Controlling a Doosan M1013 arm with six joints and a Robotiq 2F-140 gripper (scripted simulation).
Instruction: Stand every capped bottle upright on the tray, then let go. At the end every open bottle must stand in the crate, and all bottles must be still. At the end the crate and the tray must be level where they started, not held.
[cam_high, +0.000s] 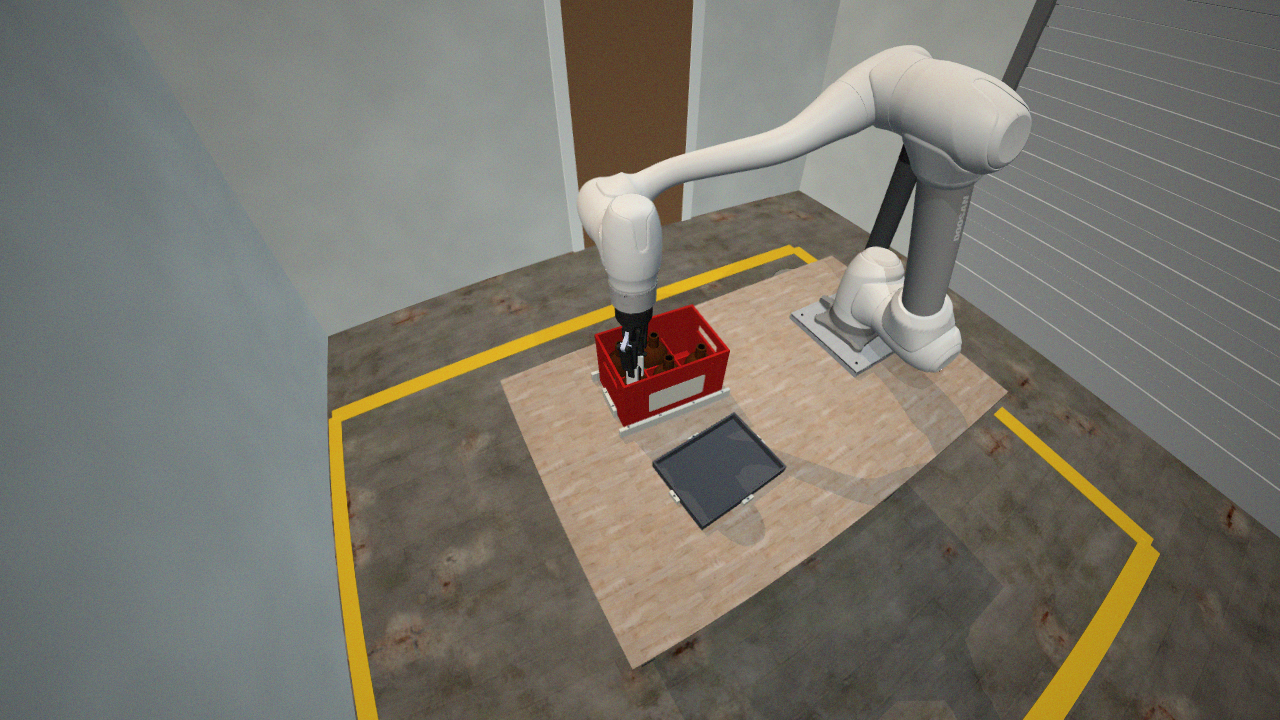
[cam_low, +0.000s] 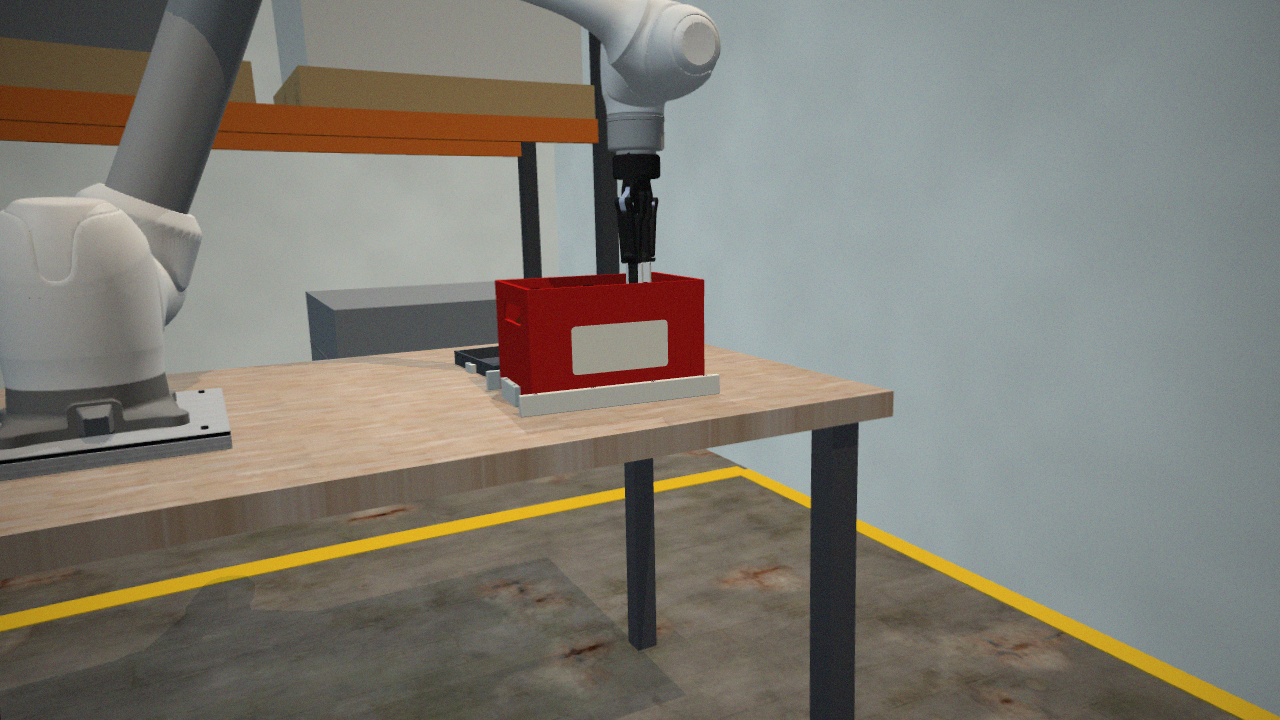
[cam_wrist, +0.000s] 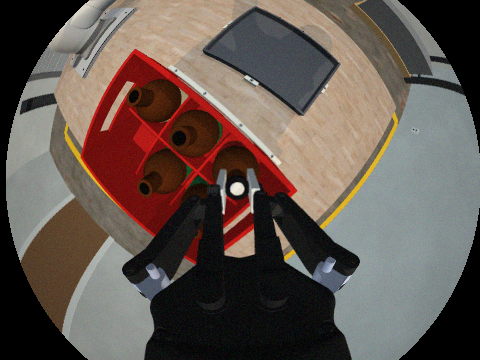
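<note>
My gripper is now 70 mm above the brown capped bottle. From my hand the other things lie so: dark grey tray: 60 mm behind, 250 mm to the left, 150 mm below; crate: 90 mm behind, 30 mm to the right, 80 mm below.
</note>
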